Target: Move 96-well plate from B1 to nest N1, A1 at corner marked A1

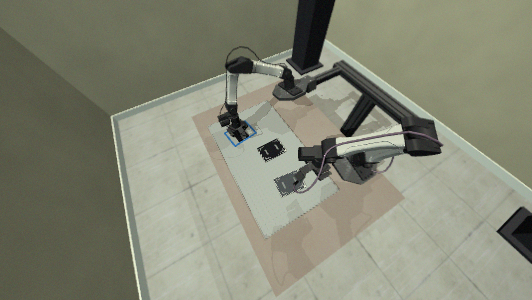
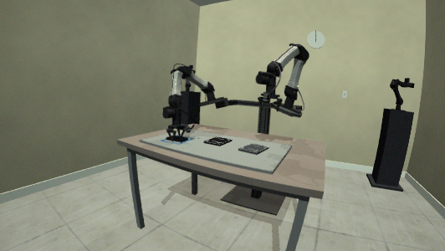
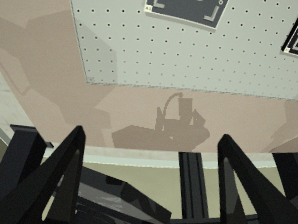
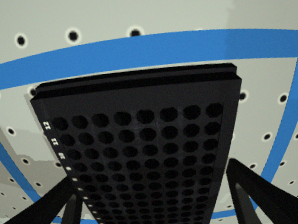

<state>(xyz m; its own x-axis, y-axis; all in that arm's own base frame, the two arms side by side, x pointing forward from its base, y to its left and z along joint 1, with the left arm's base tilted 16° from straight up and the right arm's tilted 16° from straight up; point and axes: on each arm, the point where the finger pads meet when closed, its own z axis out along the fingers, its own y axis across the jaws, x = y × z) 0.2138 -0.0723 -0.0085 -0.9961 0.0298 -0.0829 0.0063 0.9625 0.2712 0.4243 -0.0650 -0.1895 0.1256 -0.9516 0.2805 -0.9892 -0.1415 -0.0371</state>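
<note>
Now: right hand right at the black 96-well plate. Also, from my right hand: grey nest 110 mm behind, 500 mm to the left; then A1 label 180 mm behind, 560 mm to the left.
</note>
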